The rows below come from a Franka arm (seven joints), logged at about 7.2 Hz.
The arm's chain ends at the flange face. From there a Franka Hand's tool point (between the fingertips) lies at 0.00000 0.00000 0.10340 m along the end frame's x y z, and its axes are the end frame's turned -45 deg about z.
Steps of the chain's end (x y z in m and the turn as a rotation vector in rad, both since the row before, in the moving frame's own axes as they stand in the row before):
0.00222 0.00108 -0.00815 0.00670 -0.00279 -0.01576
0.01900 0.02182 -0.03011 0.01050 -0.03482 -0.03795
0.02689 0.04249 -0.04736 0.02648 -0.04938 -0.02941
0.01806 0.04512 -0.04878 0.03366 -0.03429 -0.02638
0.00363 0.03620 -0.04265 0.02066 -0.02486 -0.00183
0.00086 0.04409 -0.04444 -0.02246 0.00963 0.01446
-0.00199 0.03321 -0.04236 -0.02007 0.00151 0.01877
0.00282 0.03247 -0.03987 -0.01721 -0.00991 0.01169
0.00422 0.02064 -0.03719 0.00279 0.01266 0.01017
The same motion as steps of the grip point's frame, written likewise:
0.00109 0.00164 -0.00815 0.00671 0.00276 -0.01576
-0.00383 0.02559 -0.03018 0.03205 -0.01720 -0.03795
-0.01279 0.04354 -0.04752 0.05364 -0.01619 -0.02941
-0.01925 0.03971 -0.04890 0.04805 -0.00045 -0.02638
-0.02334 0.02484 -0.04270 0.03219 -0.00297 -0.00183
-0.03152 0.03412 -0.04447 -0.02269 -0.00907 0.01446
-0.02626 0.02364 -0.04238 -0.01526 -0.01312 0.01877
-0.02295 0.02548 -0.03989 -0.00516 -0.01918 0.01169
-0.01048 0.01831 -0.03720 -0.00698 0.01092 0.01017

